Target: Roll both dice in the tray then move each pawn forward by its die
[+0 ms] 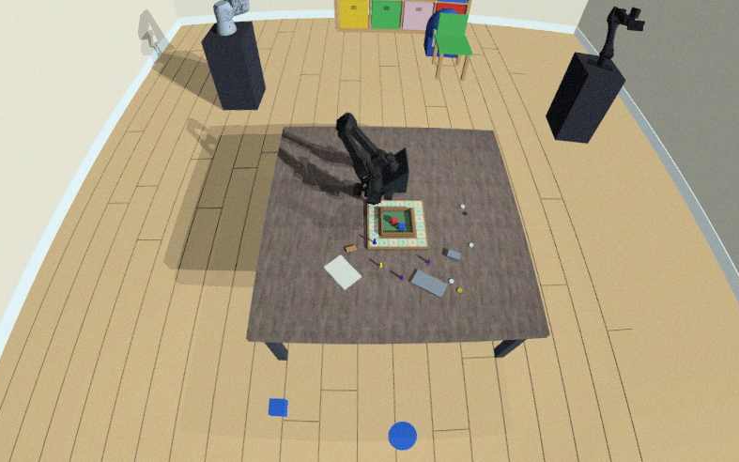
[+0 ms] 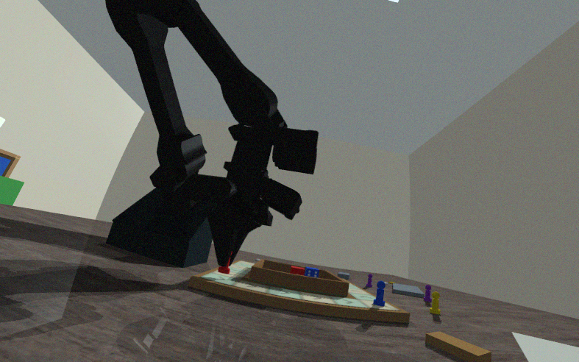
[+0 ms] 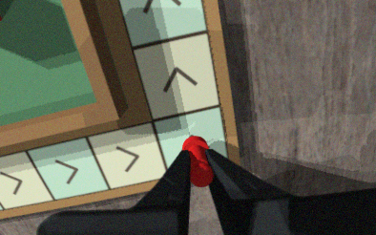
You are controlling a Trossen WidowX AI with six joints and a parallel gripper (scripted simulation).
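My gripper tip is now 1 cm below the red pawn. Round my gripper tip: yellow pawn (34 cm ahead, 5 cm to the left, 2 cm below); blue pawn (23 cm ahead, 2 cm to the left); wooden block (26 cm ahead, 9 cm to the right, 3 cm below).
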